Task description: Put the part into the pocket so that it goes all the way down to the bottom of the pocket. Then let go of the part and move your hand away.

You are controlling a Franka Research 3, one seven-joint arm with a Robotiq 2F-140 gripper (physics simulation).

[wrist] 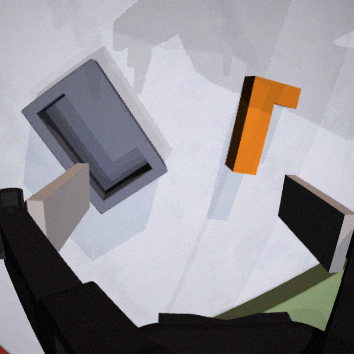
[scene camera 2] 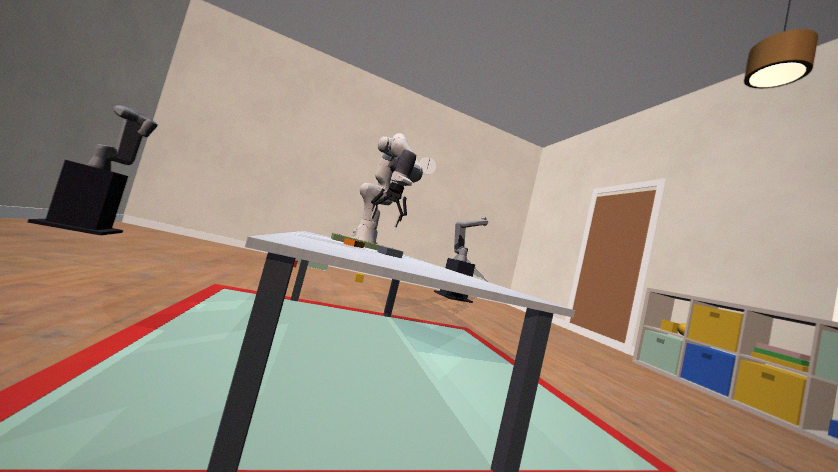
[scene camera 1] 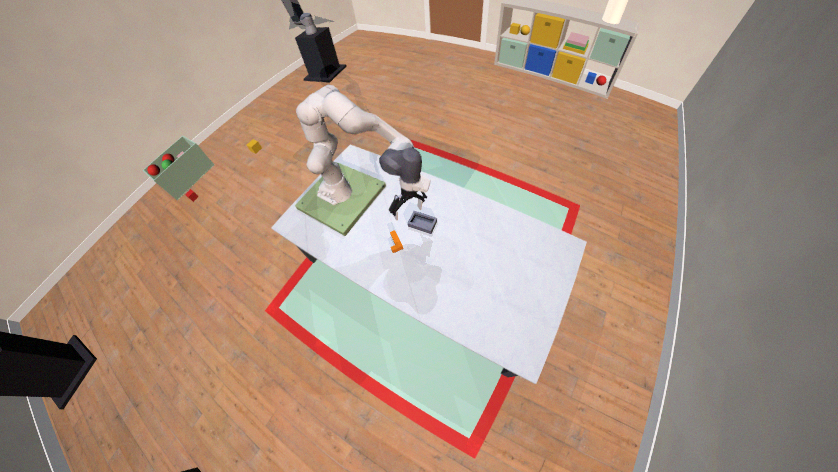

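The part, an orange L-shaped piece (scene camera 1: pixel 395 241) (scene camera 2: pixel 351 242) (wrist: pixel 254 125), lies flat on the table. A grey block (scene camera 1: pixel 419 228) (scene camera 2: pixel 389 251) (wrist: pixel 117 107) with an L-shaped pocket lies beside it, apart from it; the pocket looks empty. My gripper (scene camera 1: pixel 408 211) (scene camera 2: pixel 387 215) (wrist: pixel 187 190) is open with nothing between its fingers and hangs above the table. In the wrist view the left finger overlaps the block's lower left edge, and the part lies up from the right finger, inside the span of the fingers. No finger touches either one.
The green base plate (scene camera 1: pixel 366 202) (wrist: pixel 312 300) under the arm's foot is on the table (scene camera 1: pixel 498 281) (scene camera 2: pixel 469 285), and its edge shows at the lower right in the wrist view. A cube shelf (scene camera 1: pixel 497 52) (scene camera 2: pixel 744 307) stands by the wall, away from the table.
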